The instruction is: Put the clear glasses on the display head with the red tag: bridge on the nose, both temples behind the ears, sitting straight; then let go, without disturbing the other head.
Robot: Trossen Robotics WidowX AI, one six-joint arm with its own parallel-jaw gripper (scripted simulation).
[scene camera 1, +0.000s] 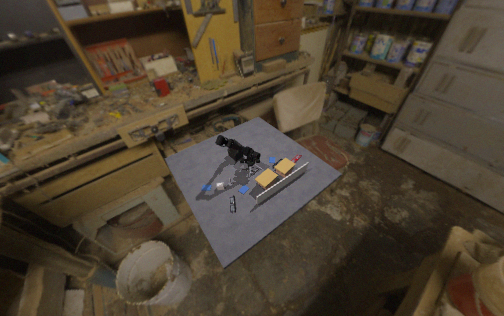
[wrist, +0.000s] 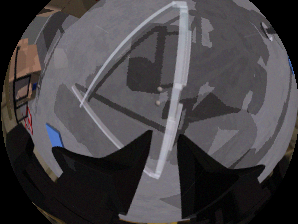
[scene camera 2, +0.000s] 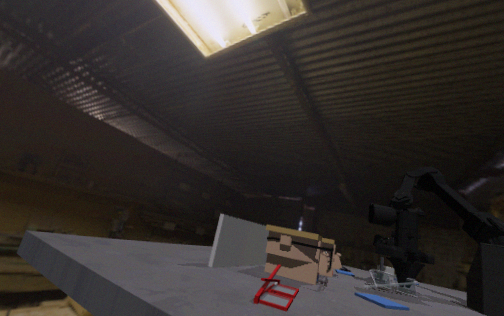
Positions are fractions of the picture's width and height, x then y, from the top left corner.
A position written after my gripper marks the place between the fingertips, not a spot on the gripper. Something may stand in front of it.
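I can see my gripper (scene camera 2: 0.80, 0.91), and my own wrist camera gives me the same gripper (wrist: 0.56, 0.61). There is a back panel (scene camera 2: 0.47, 0.77) too.
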